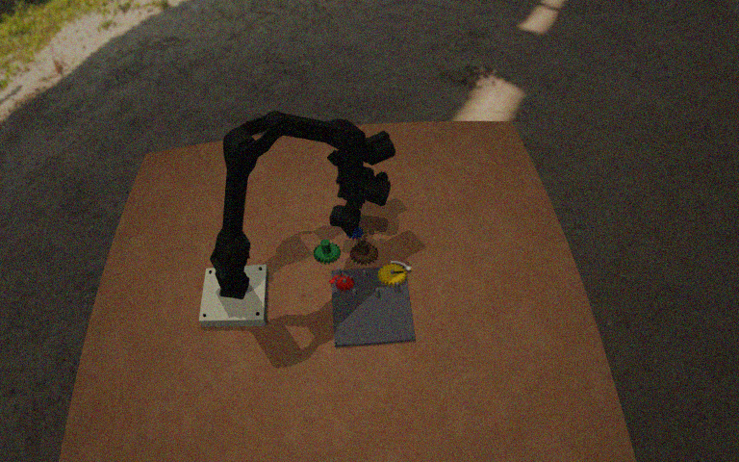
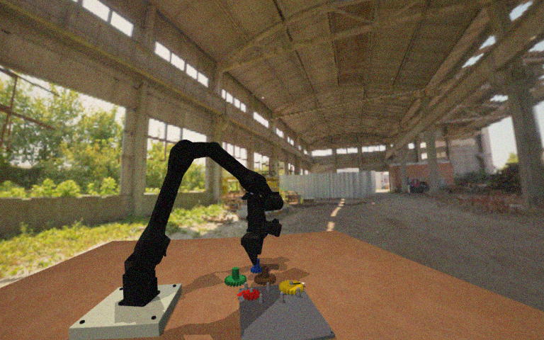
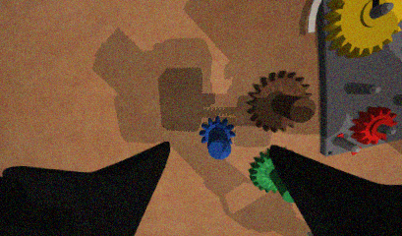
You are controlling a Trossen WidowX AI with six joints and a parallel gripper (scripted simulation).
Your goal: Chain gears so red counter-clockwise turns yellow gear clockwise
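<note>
Now: gripper tip 20 mm above the blue gear. Also, from my gripper tip: green gear 60 mm behind, 70 mm to the right, 20 mm below; brown gear 30 mm ahead, 70 mm to the right, 20 mm below; red arrow 20 mm behind, 150 mm to the right, 30 mm below.
</note>
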